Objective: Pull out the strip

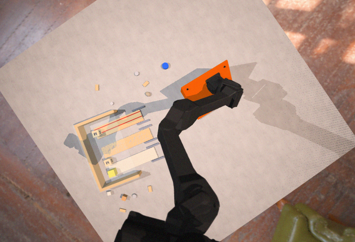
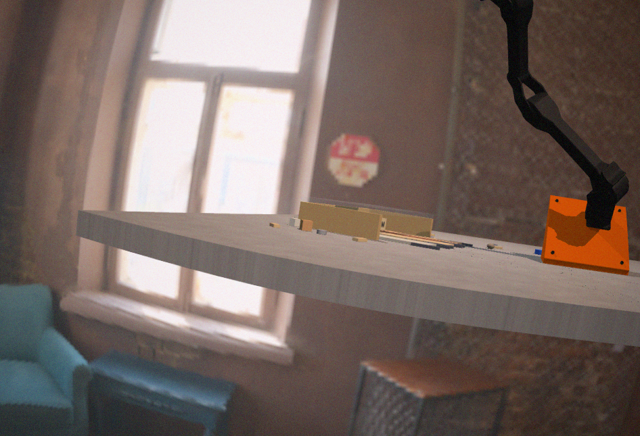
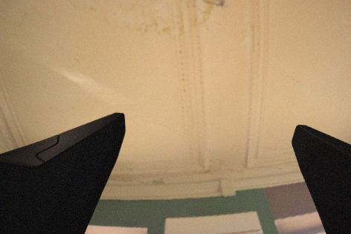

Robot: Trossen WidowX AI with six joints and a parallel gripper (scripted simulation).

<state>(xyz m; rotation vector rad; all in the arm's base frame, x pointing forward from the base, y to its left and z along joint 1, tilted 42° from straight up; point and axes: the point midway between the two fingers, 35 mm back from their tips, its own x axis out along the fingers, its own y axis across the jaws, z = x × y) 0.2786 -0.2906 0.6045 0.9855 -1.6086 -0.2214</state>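
My gripper tip is now 79 cm above the speckled strip, 20 cm short of it and 16 cm to the left of it. The rest, counted from my gripper tip: blue disc: 78 cm below, 38 cm to the right, 15 cm behind.
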